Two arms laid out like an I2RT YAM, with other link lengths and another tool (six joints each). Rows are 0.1 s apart.
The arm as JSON. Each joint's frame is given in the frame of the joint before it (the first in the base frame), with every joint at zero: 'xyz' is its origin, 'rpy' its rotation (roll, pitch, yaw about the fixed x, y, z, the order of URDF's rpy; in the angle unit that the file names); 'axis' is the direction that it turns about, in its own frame. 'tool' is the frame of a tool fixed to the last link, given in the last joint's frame.
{
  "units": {
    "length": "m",
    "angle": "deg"
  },
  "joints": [
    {
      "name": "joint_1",
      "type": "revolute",
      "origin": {
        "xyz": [
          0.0,
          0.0,
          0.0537
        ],
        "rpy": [
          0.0,
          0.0,
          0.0
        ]
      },
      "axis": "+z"
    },
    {
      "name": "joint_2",
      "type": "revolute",
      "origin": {
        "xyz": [
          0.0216,
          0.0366,
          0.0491
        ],
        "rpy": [
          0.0,
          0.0,
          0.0
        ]
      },
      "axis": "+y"
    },
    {
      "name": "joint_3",
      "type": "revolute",
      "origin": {
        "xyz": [
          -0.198,
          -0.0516,
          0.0
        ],
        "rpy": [
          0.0,
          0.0,
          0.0
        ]
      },
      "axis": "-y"
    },
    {
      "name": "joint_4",
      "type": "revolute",
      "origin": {
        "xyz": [
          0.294,
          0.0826,
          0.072
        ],
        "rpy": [
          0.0,
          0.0,
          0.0
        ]
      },
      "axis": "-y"
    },
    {
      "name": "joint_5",
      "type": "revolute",
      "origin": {
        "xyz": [
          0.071,
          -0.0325,
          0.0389
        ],
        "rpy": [
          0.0,
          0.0,
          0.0
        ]
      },
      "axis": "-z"
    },
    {
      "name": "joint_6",
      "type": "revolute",
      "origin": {
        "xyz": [
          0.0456,
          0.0,
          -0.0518
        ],
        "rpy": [
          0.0,
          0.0,
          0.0
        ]
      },
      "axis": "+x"
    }
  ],
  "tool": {
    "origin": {
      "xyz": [
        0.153,
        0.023,
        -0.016
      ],
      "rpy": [
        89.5,
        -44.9,
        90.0
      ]
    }
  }
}
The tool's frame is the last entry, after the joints.
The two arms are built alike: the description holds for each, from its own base.
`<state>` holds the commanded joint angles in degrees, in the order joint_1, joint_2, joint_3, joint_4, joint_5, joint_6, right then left.
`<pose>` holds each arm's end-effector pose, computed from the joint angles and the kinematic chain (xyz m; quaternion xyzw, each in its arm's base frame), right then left.
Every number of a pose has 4 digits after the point. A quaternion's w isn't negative.
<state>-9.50 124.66 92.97 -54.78 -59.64 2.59 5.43 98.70 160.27 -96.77 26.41 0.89</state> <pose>0.4342 0.1488 0.0201 -0.8290 -0.2600 -0.2431 0.4314 0.3252 -0.0017 0.4186 0.8271 0.2659 0.3565 0.3437</pose>
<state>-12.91 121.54 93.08 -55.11 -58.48 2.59 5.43 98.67 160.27 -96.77 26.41 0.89</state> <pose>0.4457 0.1202 0.0380 -0.8371 -0.2479 -0.2712 0.4054 0.3250 -0.0017 0.4188 0.8271 0.2658 0.3567 0.3437</pose>
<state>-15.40 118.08 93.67 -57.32 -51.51 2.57 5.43 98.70 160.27 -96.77 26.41 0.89</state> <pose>0.4498 0.0890 0.0433 -0.8674 -0.2400 -0.2678 0.3439 0.3252 -0.0017 0.4186 0.8271 0.2659 0.3565 0.3437</pose>
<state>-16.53 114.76 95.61 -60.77 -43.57 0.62 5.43 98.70 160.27 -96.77 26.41 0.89</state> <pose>0.4491 0.0636 0.0533 -0.8909 -0.2539 -0.2591 0.2732 0.3252 -0.0017 0.4186 0.8271 0.2659 0.3565 0.3437</pose>
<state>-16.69 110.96 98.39 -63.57 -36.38 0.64 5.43 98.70 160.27 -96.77 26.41 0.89</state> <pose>0.4509 0.0439 0.0763 -0.9074 -0.2618 -0.2575 0.2045 0.3252 -0.0017 0.4186 0.8271 0.2659 0.3565 0.3437</pose>
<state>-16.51 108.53 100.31 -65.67 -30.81 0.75 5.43 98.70 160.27 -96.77 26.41 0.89</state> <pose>0.4492 0.0303 0.0912 -0.9183 -0.2647 -0.2509 0.1544 0.3252 -0.0017 0.4186 0.8271 0.2659 0.3565 0.3437</pose>
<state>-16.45 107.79 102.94 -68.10 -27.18 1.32 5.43 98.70 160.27 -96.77 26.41 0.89</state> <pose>0.4477 0.0207 0.1033 -0.9264 -0.2599 -0.2424 0.1247 0.3252 -0.0017 0.4186 0.8271 0.2659 0.3565 0.3437</pose>
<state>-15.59 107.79 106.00 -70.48 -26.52 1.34 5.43 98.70 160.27 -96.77 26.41 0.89</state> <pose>0.4470 0.0255 0.1185 -0.9247 -0.2673 -0.2437 0.1186 0.3252 -0.0017 0.4186 0.8271 0.2659 0.3565 0.3437</pose>
